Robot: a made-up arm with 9 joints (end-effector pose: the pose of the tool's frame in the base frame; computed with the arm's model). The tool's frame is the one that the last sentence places.
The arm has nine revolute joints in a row. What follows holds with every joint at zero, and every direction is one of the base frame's. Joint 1 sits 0.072 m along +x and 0.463 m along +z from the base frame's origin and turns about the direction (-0.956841, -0.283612, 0.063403), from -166.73 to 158.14 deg. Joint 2 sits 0.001 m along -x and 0.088 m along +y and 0.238 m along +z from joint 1 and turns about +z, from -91.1 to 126.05 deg. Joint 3 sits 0.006 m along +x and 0.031 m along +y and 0.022 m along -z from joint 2 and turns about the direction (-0.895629, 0.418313, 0.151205), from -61.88 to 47.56 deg. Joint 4 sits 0.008 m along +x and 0.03 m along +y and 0.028 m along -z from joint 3 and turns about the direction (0.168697, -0.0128, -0.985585), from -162.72 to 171.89 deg. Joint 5 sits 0.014 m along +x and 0.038 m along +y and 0.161 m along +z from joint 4 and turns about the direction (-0.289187, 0.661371, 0.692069), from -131.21 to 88.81 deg. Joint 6 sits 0.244 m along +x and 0.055 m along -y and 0.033 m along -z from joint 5 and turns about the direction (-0.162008, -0.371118, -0.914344), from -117.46 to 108.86 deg. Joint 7 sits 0.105 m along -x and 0.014 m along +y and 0.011 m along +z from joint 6 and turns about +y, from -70.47 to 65.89 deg. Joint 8 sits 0.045 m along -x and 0.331 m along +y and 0.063 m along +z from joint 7 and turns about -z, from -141.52 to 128.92 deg. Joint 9 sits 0.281 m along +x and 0.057 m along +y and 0.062 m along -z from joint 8 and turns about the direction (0.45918, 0.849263, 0.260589), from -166.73 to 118.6 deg. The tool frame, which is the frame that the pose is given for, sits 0.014 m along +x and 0.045 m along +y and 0.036 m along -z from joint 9; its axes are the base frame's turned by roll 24.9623, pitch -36.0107 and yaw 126.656 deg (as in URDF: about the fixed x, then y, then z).
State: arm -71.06 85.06 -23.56 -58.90 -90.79 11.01 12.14 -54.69 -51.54
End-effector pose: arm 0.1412 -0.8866 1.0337 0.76 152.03 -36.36
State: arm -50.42 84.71 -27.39 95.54 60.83 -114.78 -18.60 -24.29 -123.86
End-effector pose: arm 0.5152 -0.4203 0.7174 -90.30 132.23 -20.73
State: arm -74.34 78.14 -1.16 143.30 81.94 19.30 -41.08 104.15 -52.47
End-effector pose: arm 0.1304 -0.1415 0.6294 84.10 37.89 7.48
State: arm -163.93 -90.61 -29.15 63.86 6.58 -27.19 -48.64 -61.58 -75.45
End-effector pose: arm 0.0043 0.0804 -0.3124 95.42 24.14 42.24
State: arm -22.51 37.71 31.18 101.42 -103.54 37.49 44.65 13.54 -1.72
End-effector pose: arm -0.2438 -0.4239 1.0545 -23.19 -106.46 -11.83
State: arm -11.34 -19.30 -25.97 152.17 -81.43 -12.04 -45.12 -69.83 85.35
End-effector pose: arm -0.3742 -0.3226 0.7811 61.48 -65.37 -42.16
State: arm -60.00 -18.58 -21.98 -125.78 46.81 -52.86 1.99 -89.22 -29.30
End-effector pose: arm -0.0364 -0.6344 0.7070 10.33 -48.64 3.50
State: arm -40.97 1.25 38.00 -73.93 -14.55 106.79 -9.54 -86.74 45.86
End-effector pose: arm 0.2926 0.9018 0.8504 -64.38 -67.33 -138.51
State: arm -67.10 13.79 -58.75 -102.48 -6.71 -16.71 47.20 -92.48 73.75
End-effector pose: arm -0.4283 -0.1977 0.6132 25.38 -116.67 -66.45
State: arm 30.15 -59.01 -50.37 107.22 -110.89 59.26 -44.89 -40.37 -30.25
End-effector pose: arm -0.4814 0.8728 0.5250 62.66 9.17 -137.59
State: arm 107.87 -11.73 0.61 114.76 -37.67 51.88 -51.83 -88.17 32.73
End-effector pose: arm -0.5555 0.2956 0.8523 -47.68 -35.29 16.54
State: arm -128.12 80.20 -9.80 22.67 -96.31 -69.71 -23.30 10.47 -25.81
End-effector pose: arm 0.1540 -0.6184 0.1864 36.35 -148.15 -12.24
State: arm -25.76 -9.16 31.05 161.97 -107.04 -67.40 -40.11 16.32 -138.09
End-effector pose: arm 0.3125 0.0466 1.1142 72.02 -98.85 90.82
